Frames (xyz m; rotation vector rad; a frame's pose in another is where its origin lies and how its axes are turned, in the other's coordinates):
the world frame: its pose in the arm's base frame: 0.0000 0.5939 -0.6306 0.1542 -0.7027 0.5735
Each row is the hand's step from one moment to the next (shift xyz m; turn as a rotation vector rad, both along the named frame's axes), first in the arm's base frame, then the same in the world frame.
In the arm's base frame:
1: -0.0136 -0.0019 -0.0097 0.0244 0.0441 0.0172
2: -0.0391 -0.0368 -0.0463 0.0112 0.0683 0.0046
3: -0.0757 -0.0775 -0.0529 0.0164 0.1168 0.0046
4: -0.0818 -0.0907 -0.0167 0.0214 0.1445 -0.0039
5: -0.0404 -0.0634 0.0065 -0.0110 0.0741 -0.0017
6: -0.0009 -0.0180 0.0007 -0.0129 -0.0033 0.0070
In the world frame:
1: -0.0155 0.0064 0.0010 0.0459 0.0226 -0.0149
2: -0.0706 -0.0069 -0.0012 0.0403 0.0507 -0.0248
3: -0.1155 -0.0205 0.0276 0.0651 0.0884 -0.0433
4: -0.1017 -0.0302 0.0628 0.0750 0.1093 -0.0615
5: -0.0489 -0.0313 0.0482 0.0251 0.0680 -0.0188
6: -0.0081 -0.0146 0.0068 -0.0049 0.0039 0.0137

